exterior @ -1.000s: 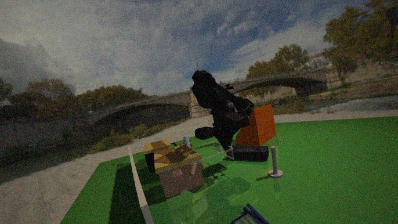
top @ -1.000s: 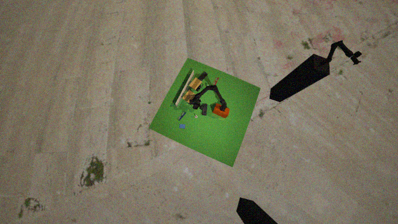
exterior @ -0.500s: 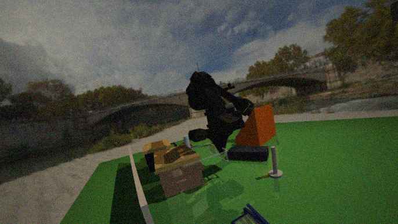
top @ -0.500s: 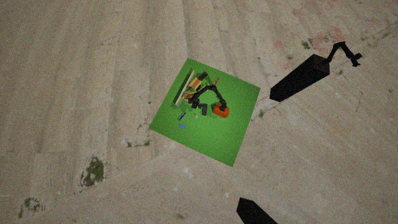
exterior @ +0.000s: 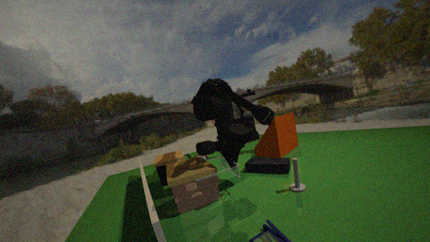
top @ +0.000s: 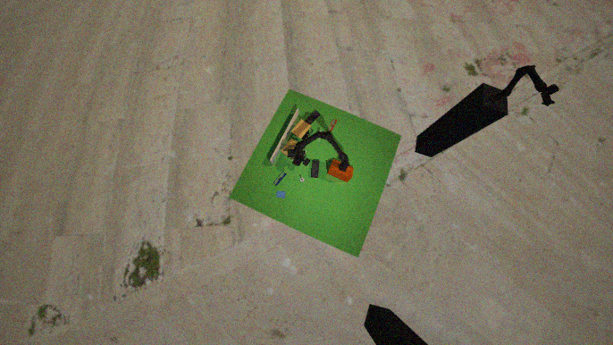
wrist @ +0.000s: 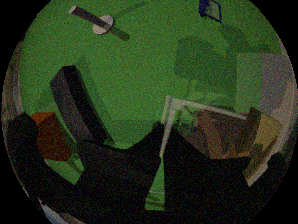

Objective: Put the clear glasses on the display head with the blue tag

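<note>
Right now my gripper tip is 80 mm short of the display head, 70 mm to the left of it and 10 mm above it. Also, from my gripper tip: small blue square 80 mm ahead, 350 mm to the left, 70 mm below; then grey peg 70 mm behind, 160 mm to the left, 40 mm below; then pale strip 220 mm ahead, 200 mm to the right, 10 mm below.
</note>
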